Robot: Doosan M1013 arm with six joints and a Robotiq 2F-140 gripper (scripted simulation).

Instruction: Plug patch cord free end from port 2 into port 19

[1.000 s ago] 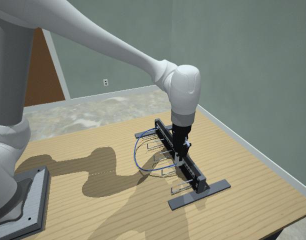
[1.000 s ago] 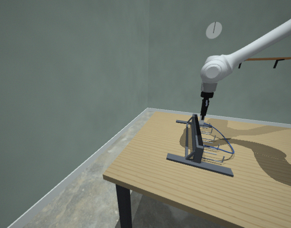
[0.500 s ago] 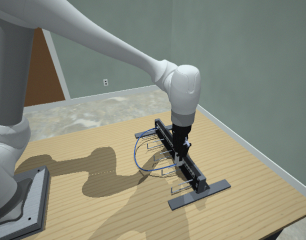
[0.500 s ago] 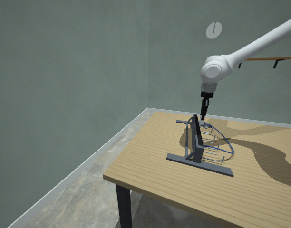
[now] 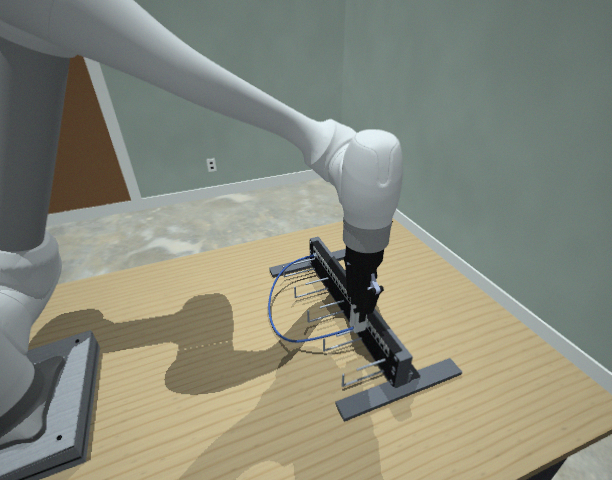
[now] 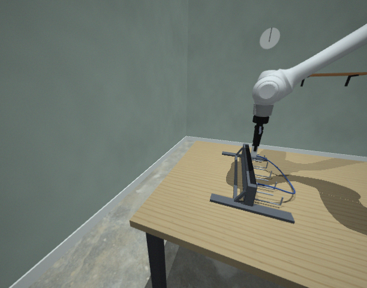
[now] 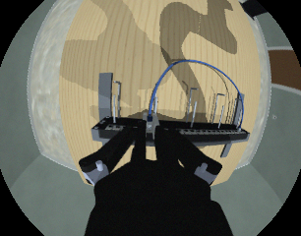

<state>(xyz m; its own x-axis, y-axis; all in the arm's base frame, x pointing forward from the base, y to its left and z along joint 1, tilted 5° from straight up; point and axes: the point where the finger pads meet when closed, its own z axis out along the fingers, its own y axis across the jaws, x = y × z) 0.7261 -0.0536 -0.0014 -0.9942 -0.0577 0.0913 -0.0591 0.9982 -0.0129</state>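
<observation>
Right now the cord plug is 30 mm below my hand and 10 mm ahead of it.
</observation>
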